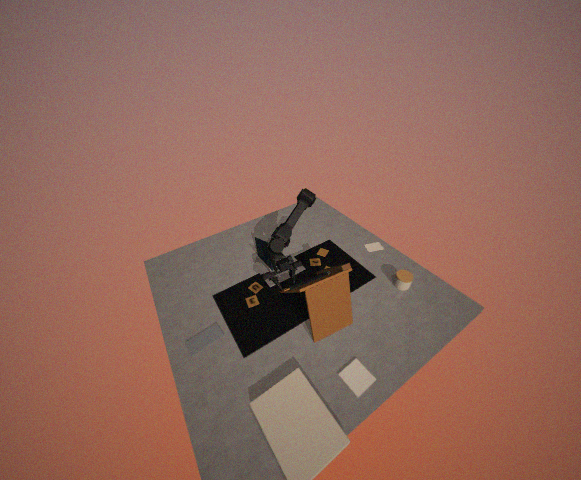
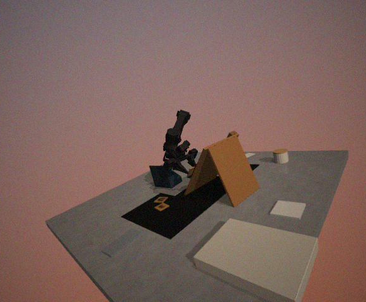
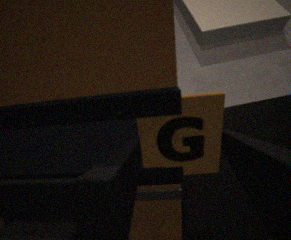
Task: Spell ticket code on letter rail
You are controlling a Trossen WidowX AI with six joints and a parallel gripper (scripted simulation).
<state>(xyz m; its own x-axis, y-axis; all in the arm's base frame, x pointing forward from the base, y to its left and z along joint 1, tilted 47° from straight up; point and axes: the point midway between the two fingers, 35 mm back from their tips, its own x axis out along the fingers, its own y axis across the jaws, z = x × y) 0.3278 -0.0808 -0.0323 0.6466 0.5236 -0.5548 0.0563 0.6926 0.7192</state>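
The white ticket is 50 mm behind my gripper tip, 130 mm to the left of it and 70 mm below it. From my gripper tip the other things lie so: white pad 400 mm ahead, 70 mm to the left, 150 mm below; black mat 140 mm behind, 90 mm to the left, 150 mm below; flat grey plate 60 mm behind, 400 mm to the right, 150 mm below.
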